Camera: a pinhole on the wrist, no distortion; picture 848 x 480 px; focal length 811.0 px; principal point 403.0 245.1 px. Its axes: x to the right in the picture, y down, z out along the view. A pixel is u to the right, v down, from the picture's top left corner.
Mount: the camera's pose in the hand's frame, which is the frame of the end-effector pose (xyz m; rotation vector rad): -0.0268 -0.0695 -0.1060 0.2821 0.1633 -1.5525
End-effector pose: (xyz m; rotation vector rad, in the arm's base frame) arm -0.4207 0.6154 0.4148 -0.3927 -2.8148 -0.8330
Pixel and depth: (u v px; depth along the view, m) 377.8 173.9 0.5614
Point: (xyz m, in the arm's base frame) -0.4136 0.6620 -0.0778
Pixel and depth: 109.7 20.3 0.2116
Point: -0.3512 0.6134 0.2681
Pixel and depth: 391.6 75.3 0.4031
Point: -0.3666 0.5970 0.0636
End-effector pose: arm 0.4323 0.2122 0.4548 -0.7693 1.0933 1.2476
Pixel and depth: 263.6 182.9 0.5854
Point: 0.6738 0.5858 0.7074
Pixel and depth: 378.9 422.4 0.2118
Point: 0.5744 0.2833 0.4720
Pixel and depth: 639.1 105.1 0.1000
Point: 0.5520 0.1523 0.4829
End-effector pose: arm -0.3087 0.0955 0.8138 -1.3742 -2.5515 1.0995
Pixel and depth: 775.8 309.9 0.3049
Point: -0.5537 -0.1082 0.8836
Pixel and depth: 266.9 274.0 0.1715
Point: -0.3757 0.0007 0.8276
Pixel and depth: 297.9 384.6 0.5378
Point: -0.5853 -0.1868 0.5741
